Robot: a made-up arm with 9 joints. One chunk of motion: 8 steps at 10 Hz.
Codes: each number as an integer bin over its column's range. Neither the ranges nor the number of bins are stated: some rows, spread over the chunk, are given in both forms.
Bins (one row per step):
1: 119 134 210 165 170 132
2: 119 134 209 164 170 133
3: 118 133 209 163 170 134
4: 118 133 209 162 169 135
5: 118 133 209 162 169 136
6: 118 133 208 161 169 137
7: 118 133 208 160 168 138
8: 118 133 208 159 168 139
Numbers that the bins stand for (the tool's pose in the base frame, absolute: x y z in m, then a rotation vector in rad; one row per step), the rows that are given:
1: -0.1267 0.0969 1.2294 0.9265 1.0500 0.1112
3: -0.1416 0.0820 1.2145 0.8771 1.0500 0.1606
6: -0.1416 0.0820 1.1996 0.8276 1.0253 0.2347
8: -0.1416 0.0820 1.1996 0.7782 1.0006 0.2841
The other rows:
2: -0.1267 0.0969 1.2145 0.9018 1.0500 0.1359
4: -0.1416 0.0820 1.2145 0.8524 1.0253 0.1853
5: -0.1416 0.0820 1.2145 0.8524 1.0253 0.2100
7: -0.1416 0.0820 1.1996 0.8029 1.0006 0.2594

